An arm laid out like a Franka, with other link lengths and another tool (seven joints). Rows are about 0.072 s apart.
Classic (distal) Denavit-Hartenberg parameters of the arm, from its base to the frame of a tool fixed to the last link. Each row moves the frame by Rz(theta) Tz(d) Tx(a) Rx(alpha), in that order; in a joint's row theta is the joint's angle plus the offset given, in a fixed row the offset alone. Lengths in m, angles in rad.
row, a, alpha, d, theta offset
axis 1, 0.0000, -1.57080, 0.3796, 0.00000
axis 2, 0.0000, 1.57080, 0.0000, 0.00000
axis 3, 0.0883, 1.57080, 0.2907, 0.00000
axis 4, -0.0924, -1.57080, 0.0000, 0.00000
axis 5, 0.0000, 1.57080, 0.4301, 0.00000
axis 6, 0.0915, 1.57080, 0.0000, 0.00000
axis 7, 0.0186, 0.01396, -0.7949, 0.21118
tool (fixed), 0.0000, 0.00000, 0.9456, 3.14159
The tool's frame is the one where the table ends.
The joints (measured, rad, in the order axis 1, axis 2, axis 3, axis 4, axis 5, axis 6, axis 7), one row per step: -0.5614 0.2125 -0.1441 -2.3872 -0.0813 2.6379 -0.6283; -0.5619 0.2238 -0.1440 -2.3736 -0.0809 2.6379 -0.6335; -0.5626 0.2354 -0.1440 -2.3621 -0.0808 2.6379 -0.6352; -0.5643 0.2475 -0.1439 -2.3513 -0.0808 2.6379 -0.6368; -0.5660 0.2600 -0.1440 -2.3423 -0.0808 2.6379 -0.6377; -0.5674 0.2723 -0.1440 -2.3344 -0.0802 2.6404 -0.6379; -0.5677 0.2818 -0.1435 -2.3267 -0.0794 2.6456 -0.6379; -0.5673 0.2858 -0.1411 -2.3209 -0.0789 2.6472 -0.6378; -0.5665 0.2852 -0.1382 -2.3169 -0.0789 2.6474 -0.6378
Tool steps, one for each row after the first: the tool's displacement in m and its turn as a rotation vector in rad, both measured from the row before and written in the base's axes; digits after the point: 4 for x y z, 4 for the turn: 0.0028 -0.0028 -0.0007 -0.0025 -0.0005 0.0049; 0.0019 -0.0024 -0.0018 -0.0012 0.0011 0.0013; 0.0013 -0.0025 -0.0024 -0.0005 0.0021 0.0004; 0.0004 -0.0020 -0.0034 0.0009 0.0038 -0.0006; 0.0005 -0.0017 -0.0035 0.0002 0.0022 -0.0012; 0.0018 -0.0015 -0.0017 -0.0026 -0.0024 0.0002; 0.0027 0.0000 0.0002 -0.0018 -0.0029 0.0025; 0.0030 0.0005 0.0019 -0.0023 -0.0042 0.0038
